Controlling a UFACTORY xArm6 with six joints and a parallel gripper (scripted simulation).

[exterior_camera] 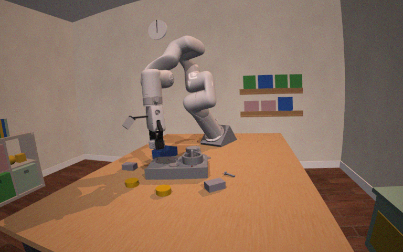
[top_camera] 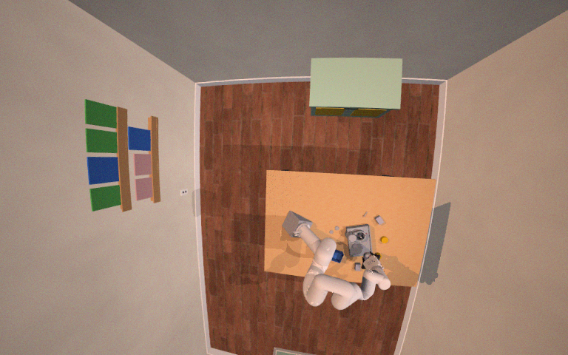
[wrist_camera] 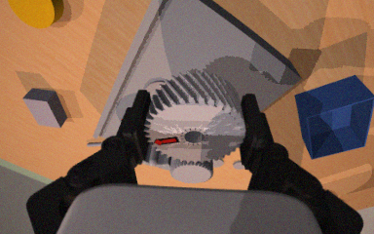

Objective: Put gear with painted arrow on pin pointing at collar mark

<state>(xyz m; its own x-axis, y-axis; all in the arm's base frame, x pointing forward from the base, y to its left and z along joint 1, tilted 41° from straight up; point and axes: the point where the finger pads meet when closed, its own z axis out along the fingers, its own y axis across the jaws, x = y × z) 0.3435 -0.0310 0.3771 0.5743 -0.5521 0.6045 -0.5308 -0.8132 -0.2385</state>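
Right now the grey gear is right at my hand. The rest, counted from my hand: blue bin 210 mm behind, 80 mm to the right, 120 mm below; small bolt 30 mm behind, 270 mm to the left, 120 mm below; flat grey disc 220 mm behind, 140 mm to the left, 130 mm below.
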